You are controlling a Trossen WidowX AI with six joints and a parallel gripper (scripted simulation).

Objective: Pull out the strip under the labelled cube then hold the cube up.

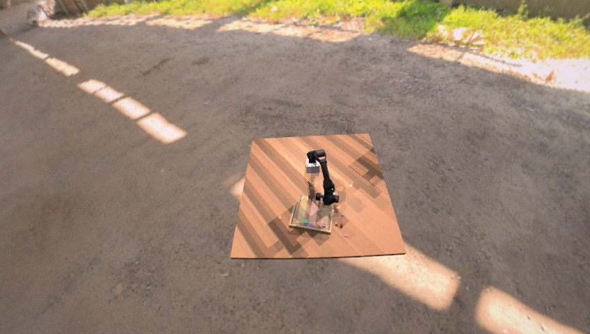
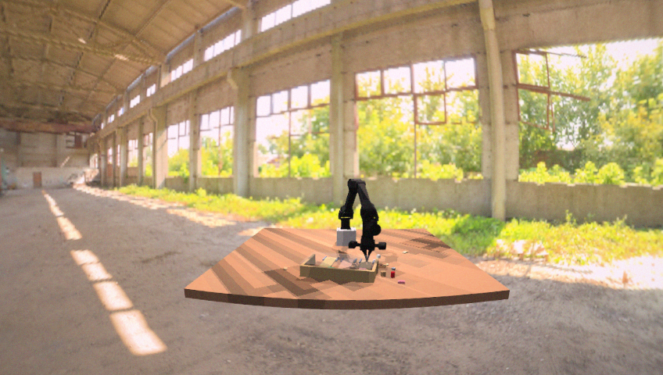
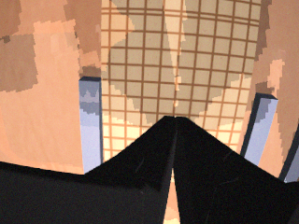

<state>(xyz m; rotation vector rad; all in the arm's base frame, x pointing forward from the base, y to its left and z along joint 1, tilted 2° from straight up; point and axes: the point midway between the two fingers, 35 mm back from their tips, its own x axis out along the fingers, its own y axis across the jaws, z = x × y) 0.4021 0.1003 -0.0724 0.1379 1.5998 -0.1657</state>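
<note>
Now: the tan checked strip 10 cm ahead of my gripper tip and 2 cm to the right of it.
</note>
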